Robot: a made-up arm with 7 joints. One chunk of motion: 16 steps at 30 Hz.
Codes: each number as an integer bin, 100 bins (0 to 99) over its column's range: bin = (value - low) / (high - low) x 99, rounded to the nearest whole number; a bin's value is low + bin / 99 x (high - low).
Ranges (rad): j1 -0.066..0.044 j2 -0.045..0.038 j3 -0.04..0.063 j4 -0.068..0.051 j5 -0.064..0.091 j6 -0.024..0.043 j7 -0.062..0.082
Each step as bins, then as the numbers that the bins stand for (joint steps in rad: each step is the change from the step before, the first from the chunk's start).
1 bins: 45 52 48 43 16 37 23
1 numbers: -0.01600 -0.00140 0.00994 -0.01631 -0.03895 0.00104 -0.02855
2 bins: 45 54 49 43 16 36 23
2 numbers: -0.01600 0.00027 0.01098 -0.01631 -0.03895 0.00036 -0.02855
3 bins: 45 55 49 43 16 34 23
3 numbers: -0.01600 0.00111 0.01098 -0.01631 -0.03895 -0.00099 -0.02855
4 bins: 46 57 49 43 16 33 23
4 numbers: -0.01489 0.00279 0.01098 -0.01631 -0.03895 -0.00167 -0.02855
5 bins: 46 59 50 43 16 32 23
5 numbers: -0.01489 0.00446 0.01202 -0.01631 -0.03895 -0.00234 -0.02855
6 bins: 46 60 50 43 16 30 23
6 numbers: -0.01489 0.00530 0.01202 -0.01631 -0.03895 -0.00370 -0.02855
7 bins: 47 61 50 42 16 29 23
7 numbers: -0.01378 0.00614 0.01202 -0.01752 -0.03895 -0.00437 -0.02855
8 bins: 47 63 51 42 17 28 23
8 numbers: -0.01378 0.00782 0.01306 -0.01752 -0.03738 -0.00505 -0.02855
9 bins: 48 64 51 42 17 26 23
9 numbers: -0.01267 0.00866 0.01306 -0.01752 -0.03738 -0.00640 -0.02855
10 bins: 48 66 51 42 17 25 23
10 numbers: -0.01267 0.01033 0.01306 -0.01752 -0.03738 -0.00708 -0.02855
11 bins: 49 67 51 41 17 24 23
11 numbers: -0.01156 0.01117 0.01306 -0.01872 -0.03738 -0.00776 -0.02855
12 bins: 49 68 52 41 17 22 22
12 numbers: -0.01156 0.01201 0.01410 -0.01872 -0.03738 -0.00911 -0.03000
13 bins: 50 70 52 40 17 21 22
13 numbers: -0.01044 0.01369 0.01410 -0.01992 -0.03738 -0.00979 -0.03000
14 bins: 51 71 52 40 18 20 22
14 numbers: -0.00933 0.01453 0.01410 -0.01992 -0.03582 -0.01046 -0.03000
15 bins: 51 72 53 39 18 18 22
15 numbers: -0.00933 0.01536 0.01514 -0.02112 -0.03582 -0.01182 -0.03000
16 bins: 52 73 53 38 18 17 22
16 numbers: -0.00822 0.01620 0.01514 -0.02232 -0.03582 -0.01249 -0.03000
